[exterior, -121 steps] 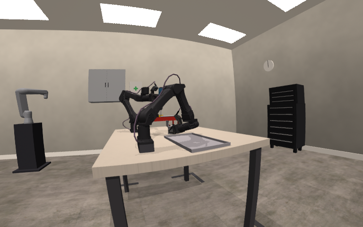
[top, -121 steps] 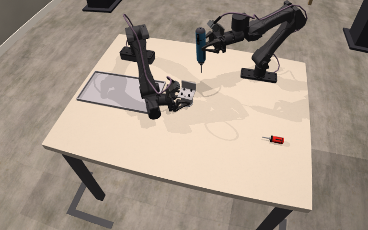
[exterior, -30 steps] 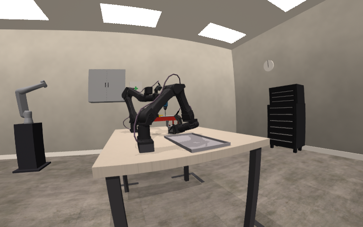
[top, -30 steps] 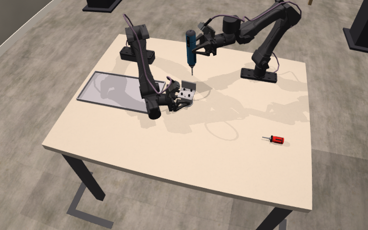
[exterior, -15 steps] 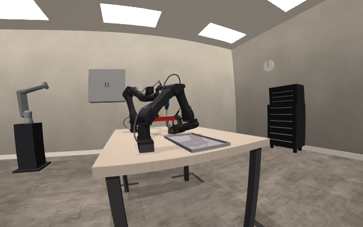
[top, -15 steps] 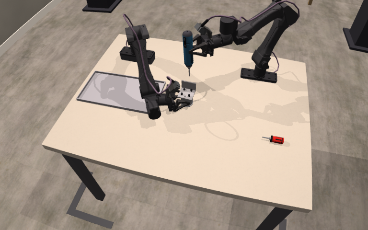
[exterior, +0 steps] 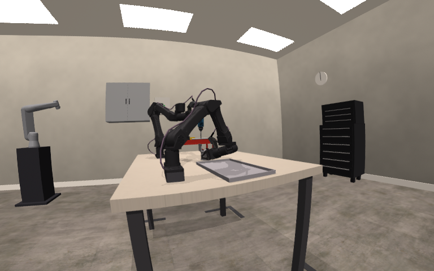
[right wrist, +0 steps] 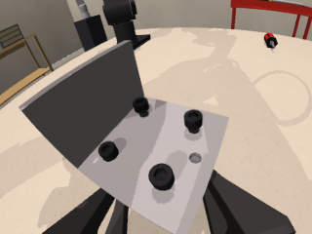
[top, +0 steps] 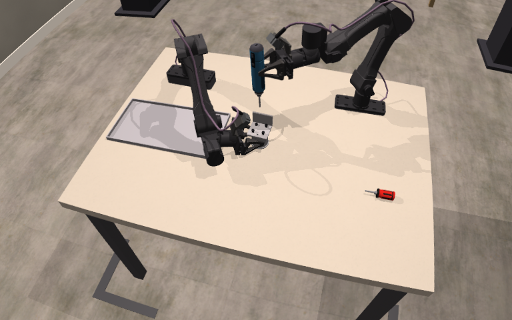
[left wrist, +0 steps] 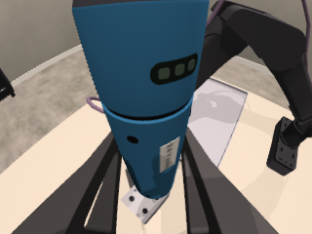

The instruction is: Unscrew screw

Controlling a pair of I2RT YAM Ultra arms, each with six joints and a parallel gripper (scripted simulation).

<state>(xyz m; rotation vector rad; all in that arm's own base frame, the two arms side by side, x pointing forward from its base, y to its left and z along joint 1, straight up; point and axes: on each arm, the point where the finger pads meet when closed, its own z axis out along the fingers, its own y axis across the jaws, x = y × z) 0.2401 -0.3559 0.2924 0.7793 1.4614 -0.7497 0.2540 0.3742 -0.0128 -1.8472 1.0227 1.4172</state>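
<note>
The grey L-shaped bracket is 50 mm above my right hand. Also, from my right hand: shallow grey tray: 350 mm to the right, 20 mm below; then small red-handled screwdriver: 430 mm to the left, 140 mm ahead, 10 mm below.
</note>
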